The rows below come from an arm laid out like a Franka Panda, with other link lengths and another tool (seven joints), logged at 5 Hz.
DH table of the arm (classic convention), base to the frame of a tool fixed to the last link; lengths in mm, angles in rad. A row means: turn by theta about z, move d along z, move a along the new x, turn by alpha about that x. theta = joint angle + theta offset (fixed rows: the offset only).
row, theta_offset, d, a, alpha
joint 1, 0, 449.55, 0, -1.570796
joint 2, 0, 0, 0, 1.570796
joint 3, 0, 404.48, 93.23, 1.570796
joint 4, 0, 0, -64.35, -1.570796
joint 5, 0, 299.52, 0, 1.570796
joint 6, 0, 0, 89.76, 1.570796
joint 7, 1.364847, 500.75, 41.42, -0.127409
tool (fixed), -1.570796, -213.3, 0, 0
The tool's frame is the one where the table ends.
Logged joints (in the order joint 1, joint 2, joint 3, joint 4, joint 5, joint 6, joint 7), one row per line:
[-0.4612, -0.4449, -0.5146, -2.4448, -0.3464, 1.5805, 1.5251]
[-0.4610, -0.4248, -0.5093, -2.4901, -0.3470, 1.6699, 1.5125]
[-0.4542, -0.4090, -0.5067, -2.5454, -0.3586, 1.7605, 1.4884]
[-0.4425, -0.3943, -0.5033, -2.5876, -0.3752, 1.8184, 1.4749]
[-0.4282, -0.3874, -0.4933, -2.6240, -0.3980, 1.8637, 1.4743]
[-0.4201, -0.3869, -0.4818, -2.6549, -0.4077, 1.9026, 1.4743]
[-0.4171, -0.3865, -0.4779, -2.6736, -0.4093, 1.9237, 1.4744]
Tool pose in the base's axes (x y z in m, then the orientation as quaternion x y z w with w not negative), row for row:
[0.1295, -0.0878, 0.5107, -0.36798, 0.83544, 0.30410, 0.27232]
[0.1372, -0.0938, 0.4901, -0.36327, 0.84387, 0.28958, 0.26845]
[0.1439, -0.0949, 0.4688, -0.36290, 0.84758, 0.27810, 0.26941]
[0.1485, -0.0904, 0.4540, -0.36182, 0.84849, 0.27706, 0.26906]
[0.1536, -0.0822, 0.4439, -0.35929, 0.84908, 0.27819, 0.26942]
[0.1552, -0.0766, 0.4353, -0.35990, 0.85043, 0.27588, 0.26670]
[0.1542, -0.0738, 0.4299, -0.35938, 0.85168, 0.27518, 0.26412]
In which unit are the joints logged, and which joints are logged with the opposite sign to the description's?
The joints are logged in radians. Opposite sign: joint 5.
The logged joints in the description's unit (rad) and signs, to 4 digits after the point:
[-0.4612, -0.4449, -0.5146, -2.4448, 0.3464, 1.5805, 1.5251]
[-0.4610, -0.4248, -0.5093, -2.4901, 0.3470, 1.6699, 1.5125]
[-0.4542, -0.4090, -0.5067, -2.5454, 0.3586, 1.7605, 1.4884]
[-0.4425, -0.3943, -0.5033, -2.5876, 0.3752, 1.8184, 1.4749]
[-0.4282, -0.3874, -0.4933, -2.6240, 0.3980, 1.8637, 1.4743]
[-0.4201, -0.3869, -0.4818, -2.6549, 0.4077, 1.9026, 1.4743]
[-0.4171, -0.3865, -0.4779, -2.6736, 0.4093, 1.9237, 1.4744]

